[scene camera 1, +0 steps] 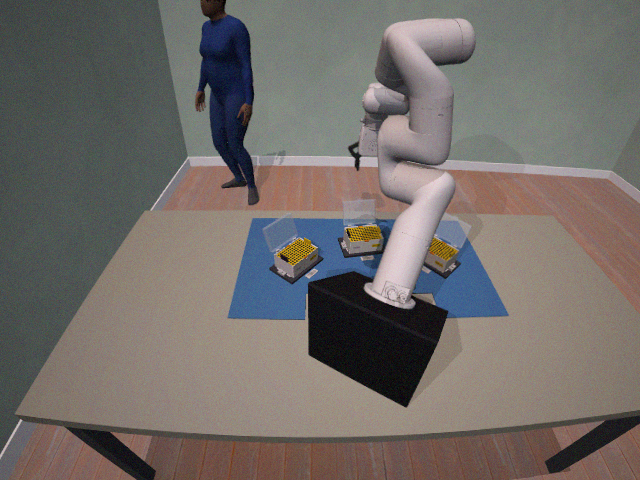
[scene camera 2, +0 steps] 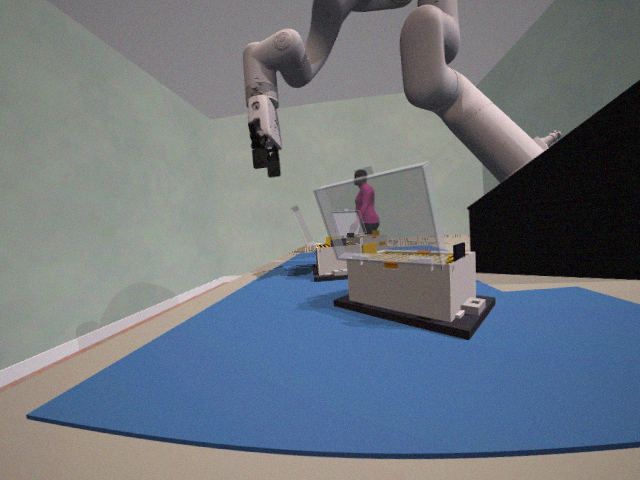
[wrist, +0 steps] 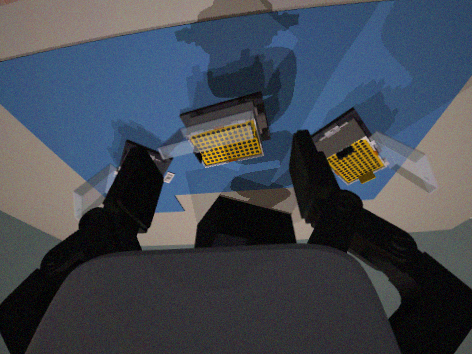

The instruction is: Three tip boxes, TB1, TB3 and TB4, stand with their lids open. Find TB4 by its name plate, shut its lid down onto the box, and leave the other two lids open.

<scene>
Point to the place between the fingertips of my gripper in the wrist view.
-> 220,156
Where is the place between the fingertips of my gripper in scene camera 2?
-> At 268,172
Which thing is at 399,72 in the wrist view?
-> A blue mat.
</scene>
